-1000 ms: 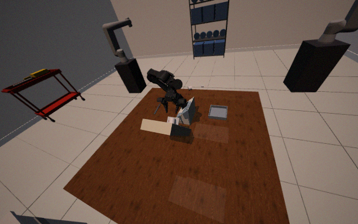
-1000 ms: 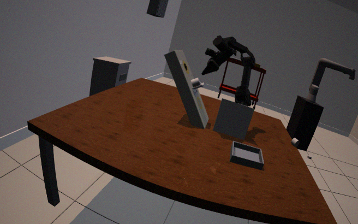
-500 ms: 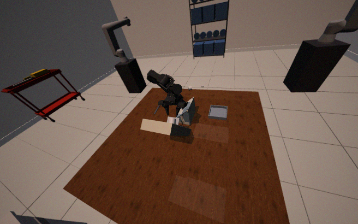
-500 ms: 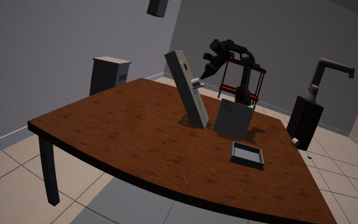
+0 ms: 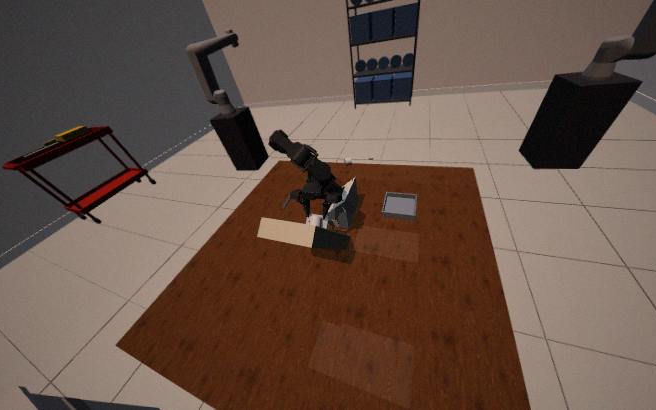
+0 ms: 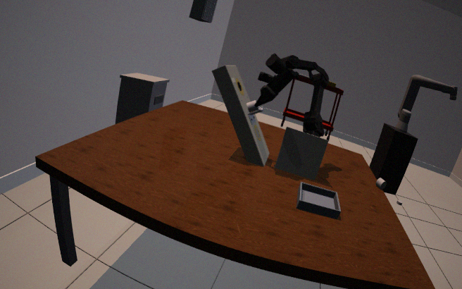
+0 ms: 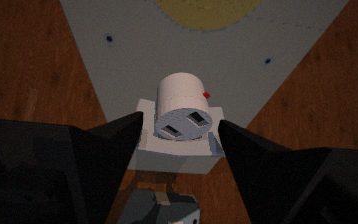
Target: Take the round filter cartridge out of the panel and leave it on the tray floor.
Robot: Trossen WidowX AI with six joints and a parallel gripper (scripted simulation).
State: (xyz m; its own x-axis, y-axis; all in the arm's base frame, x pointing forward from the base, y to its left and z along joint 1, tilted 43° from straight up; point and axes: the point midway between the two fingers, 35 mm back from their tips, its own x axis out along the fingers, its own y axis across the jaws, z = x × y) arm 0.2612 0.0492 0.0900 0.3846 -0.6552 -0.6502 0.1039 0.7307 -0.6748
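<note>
Right now my gripper tip is 1 cm short of the round cartridge and 1 cm above it. From my gripper tip the other things lie so: grey tray: 30 cm behind, 31 cm to the left, 20 cm below; service panel: 5 cm ahead, 1 cm to the right, 3 cm below.
</note>
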